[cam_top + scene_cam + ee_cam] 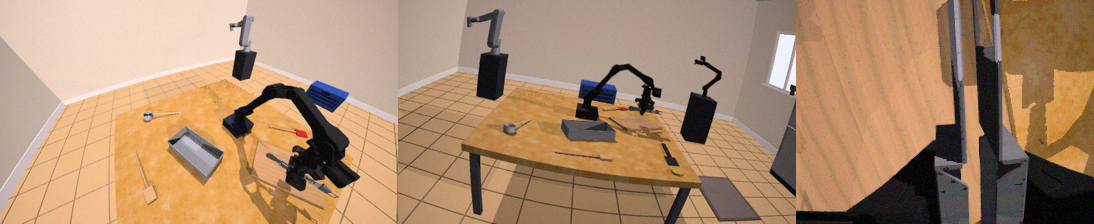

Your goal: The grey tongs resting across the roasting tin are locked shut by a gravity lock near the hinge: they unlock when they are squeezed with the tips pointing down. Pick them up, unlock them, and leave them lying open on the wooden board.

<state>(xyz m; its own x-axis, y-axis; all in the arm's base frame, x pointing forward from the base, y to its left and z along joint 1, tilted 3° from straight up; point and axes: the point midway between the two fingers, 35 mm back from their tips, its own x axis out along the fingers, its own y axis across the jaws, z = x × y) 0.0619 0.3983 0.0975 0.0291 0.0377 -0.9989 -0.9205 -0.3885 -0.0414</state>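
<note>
My gripper tip is 100 mm above the wooden board, 90 mm past it and 10 mm to the left of it. Also, from my gripper tip: grey roasting tin: 350 mm to the right, 310 mm ahead, 70 mm below; black spatula: 420 mm ahead, 170 mm to the left, 100 mm below; red spatula: 380 mm behind, 150 mm to the right, 100 mm below.
</note>
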